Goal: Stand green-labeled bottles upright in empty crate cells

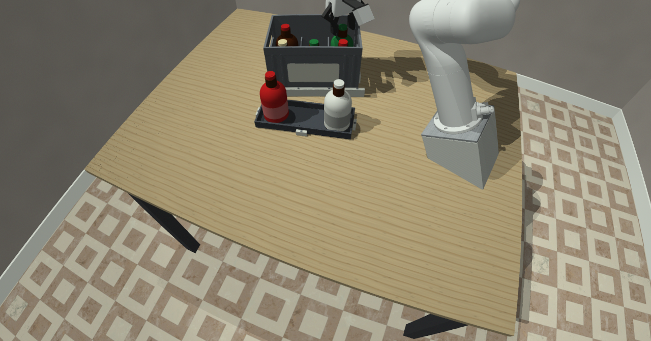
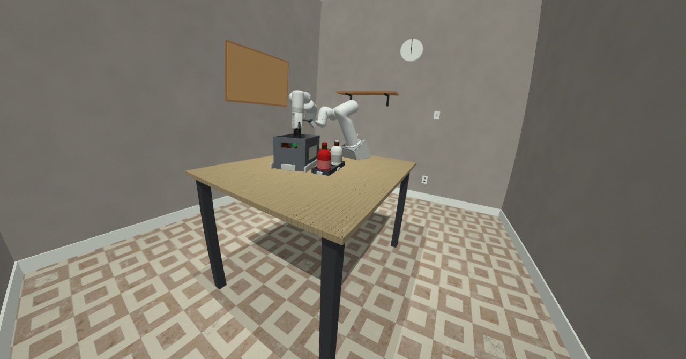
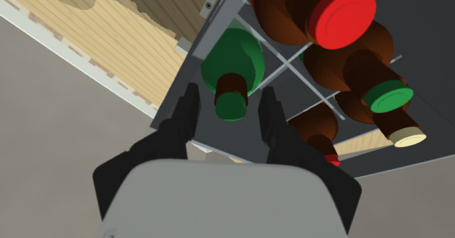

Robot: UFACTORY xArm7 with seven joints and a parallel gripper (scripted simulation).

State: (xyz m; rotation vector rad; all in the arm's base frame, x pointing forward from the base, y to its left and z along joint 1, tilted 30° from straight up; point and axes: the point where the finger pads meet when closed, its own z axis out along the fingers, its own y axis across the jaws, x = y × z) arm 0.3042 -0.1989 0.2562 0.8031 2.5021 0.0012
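Right now my hand is 70 mm above the green-labeled bottle. From my hand the other things lie so: white bottle 60 mm behind, 260 mm to the left, 80 mm below; dark tray 40 mm ahead, 270 mm to the left, 150 mm below; dark grey crate 70 mm ahead, 70 mm to the left, 80 mm below.
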